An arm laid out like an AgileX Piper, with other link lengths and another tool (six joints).
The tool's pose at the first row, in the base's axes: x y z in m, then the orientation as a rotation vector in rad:
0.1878, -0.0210, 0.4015, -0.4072, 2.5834, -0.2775
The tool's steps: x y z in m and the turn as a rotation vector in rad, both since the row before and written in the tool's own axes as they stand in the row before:
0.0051, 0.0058, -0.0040, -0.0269, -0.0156, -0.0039
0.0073, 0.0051, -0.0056, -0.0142, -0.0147, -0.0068
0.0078, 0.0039, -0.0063, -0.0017, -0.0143, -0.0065
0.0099, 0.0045, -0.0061, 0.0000, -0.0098, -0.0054
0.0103, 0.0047, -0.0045, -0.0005, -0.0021, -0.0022
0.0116, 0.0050, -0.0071, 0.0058, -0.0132, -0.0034
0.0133, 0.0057, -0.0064, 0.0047, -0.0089, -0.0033
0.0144, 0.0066, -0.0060, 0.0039, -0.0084, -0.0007
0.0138, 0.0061, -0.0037, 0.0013, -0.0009, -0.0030
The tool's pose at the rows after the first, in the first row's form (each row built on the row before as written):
0.1802, -0.0168, 0.4010, -0.4225, 2.5738, -0.2402
0.1701, -0.0140, 0.4011, -0.4367, 2.5615, -0.2206
0.1595, -0.0126, 0.4018, -0.4457, 2.5468, -0.2169
0.1471, -0.0115, 0.4011, -0.4526, 2.5363, -0.2162
0.1352, -0.0106, 0.3987, -0.4556, 2.5340, -0.2158
0.1208, -0.0098, 0.3977, -0.4576, 2.5193, -0.2207
0.1052, -0.0090, 0.3949, -0.4599, 2.5090, -0.2253
0.0888, -0.0079, 0.3908, -0.4592, 2.4998, -0.2280
0.0744, -0.0072, 0.3851, -0.4625, 2.4981, -0.2305

